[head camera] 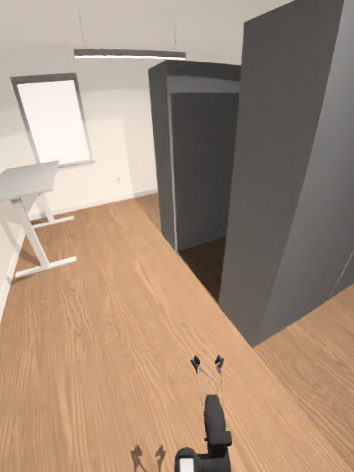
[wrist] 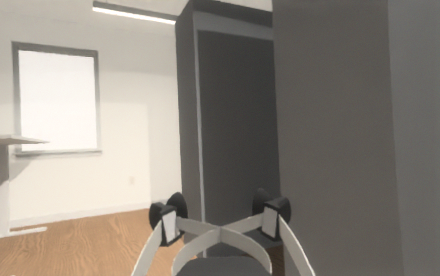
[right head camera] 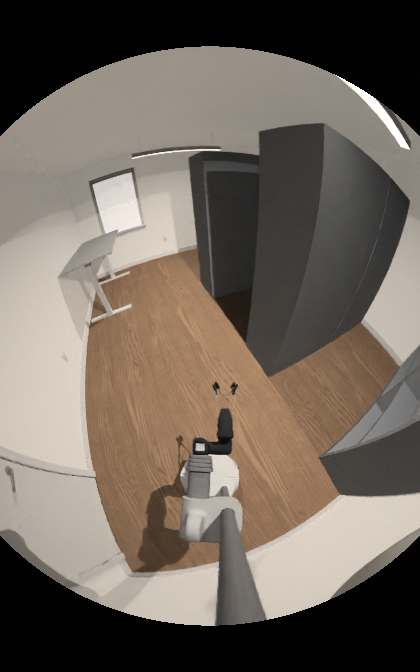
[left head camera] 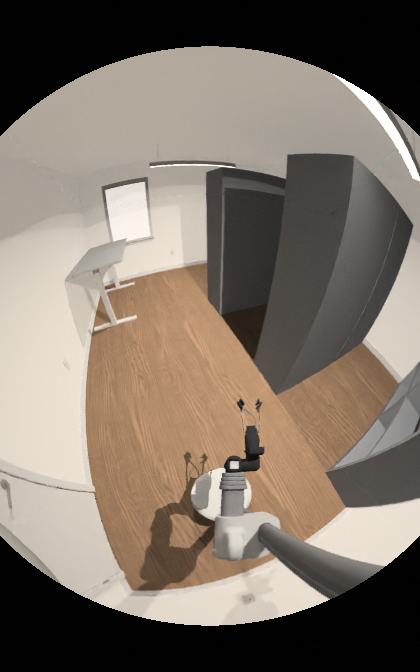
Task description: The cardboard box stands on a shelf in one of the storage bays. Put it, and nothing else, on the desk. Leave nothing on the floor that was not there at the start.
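Places are measured from the robot's base along level axes (x ahead, y left, z up), in centimetres.
Pixels of known places: gripper, fingertip midpoint: (head camera: 206, 355) (wrist: 219, 206).
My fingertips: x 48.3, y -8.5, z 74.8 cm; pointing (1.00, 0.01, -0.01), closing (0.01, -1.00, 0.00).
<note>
Behind a point stands the place of what it marks.
My gripper (head camera: 208, 362) (left head camera: 249, 404) (right head camera: 225, 388) (wrist: 219, 206) @[x 48.3, y -8.5, z 74.8 cm] is open, with a gap between its two dark fingertips and no object between them. It is held out in front of the base, above the wood floor. The desk (head camera: 31, 179) @[x 231.6, y 166.5, z 92.2 cm] (left head camera: 97, 258) (right head camera: 90, 251) has a grey top and white legs and stands by the left wall, well ahead and to the left of the gripper. The edge of the desk top (wrist: 21, 140) @[x 226.8, y 138.8, z 89.7 cm] shows at the left of the wrist view. The cardboard box does not show in any view.
A tall dark cabinet block (head camera: 282, 165) @[x 101.3, y -46.4, z 129.0 cm] (left head camera: 312, 260) (right head camera: 287, 240) (wrist: 335, 140) @[x 106.2, y -44.1, z 80.2 cm] stands ahead right, with another dark unit (head camera: 161, 165) @[x 238.6, y 18.0, z 96.6 cm] (left head camera: 214, 245) (right head camera: 199, 225) (wrist: 186, 125) @[x 237.5, y 17.5, z 96.6 cm] behind it. A grey shelf unit (left head camera: 380, 482) (right head camera: 375, 472) is at the right. A door (left head camera: 45, 520) (right head camera: 45, 505) is at the lower left.
</note>
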